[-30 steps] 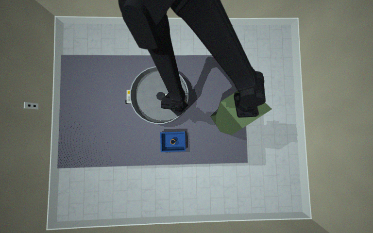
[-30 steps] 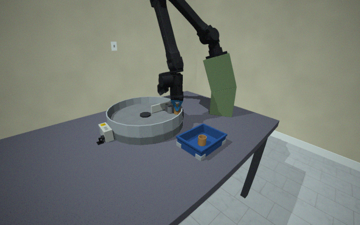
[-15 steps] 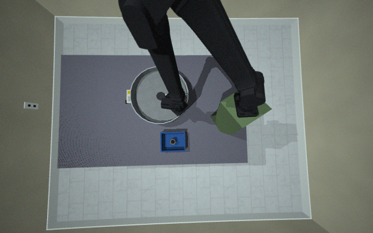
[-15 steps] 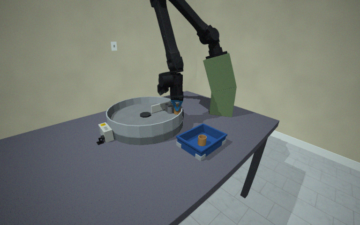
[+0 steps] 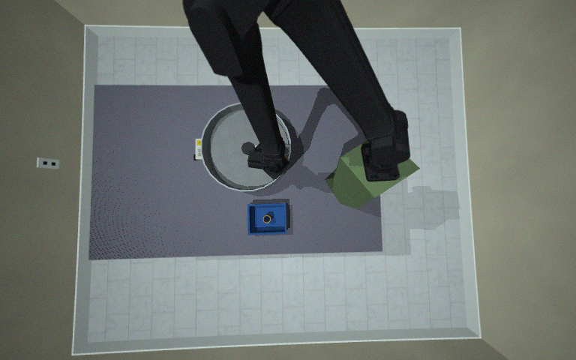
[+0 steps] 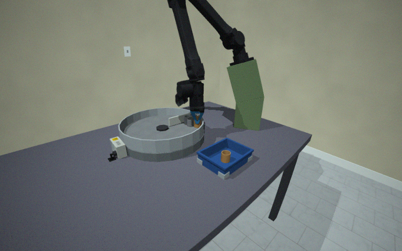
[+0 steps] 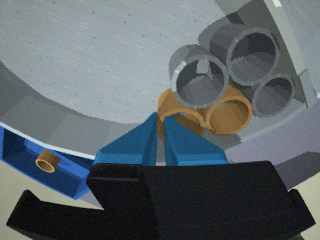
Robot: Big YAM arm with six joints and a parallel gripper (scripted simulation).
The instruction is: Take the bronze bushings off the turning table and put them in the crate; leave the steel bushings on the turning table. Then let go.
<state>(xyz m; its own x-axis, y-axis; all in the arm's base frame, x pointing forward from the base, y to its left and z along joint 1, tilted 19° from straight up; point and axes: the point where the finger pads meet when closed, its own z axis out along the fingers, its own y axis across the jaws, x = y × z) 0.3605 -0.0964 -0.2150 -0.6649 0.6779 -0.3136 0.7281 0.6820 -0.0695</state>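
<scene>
Right now the blue crate is 7 cm ahead of my hand, 24 cm to the left of it and 6 cm below it. From my hand the other things lie so: grey turning table: 14 cm ahead, 11 cm to the right, 3 cm below.
</scene>
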